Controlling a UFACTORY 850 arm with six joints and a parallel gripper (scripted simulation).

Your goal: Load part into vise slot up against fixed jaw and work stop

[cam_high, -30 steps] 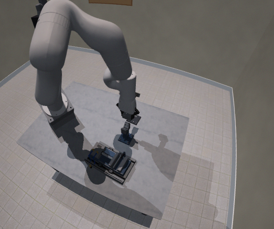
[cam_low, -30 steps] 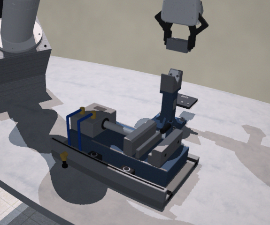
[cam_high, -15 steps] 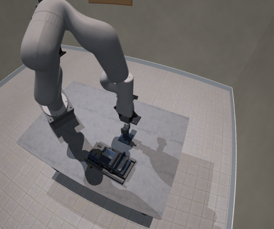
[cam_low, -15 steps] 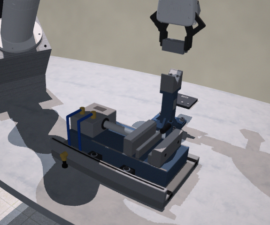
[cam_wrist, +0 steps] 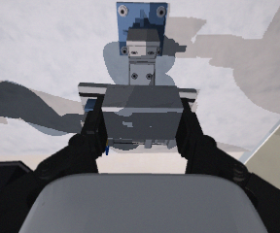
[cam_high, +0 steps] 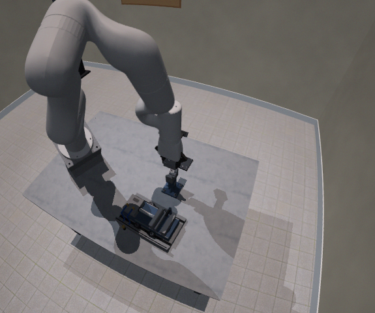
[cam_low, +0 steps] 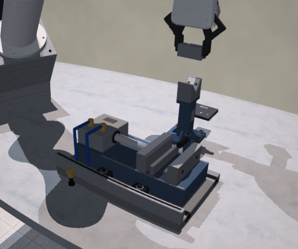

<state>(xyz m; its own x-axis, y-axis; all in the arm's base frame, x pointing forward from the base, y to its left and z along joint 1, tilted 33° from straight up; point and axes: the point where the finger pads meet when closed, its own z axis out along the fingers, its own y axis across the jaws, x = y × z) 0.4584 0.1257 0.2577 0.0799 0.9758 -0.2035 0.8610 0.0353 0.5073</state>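
My hand is 2 cm above the part. Also, from my hand: black work stop 18 cm to the right, 16 cm below, 5 cm ahead; then cylinder rod 21 cm to the right, 17 cm below, 4 cm behind; then blue post 19 cm below.
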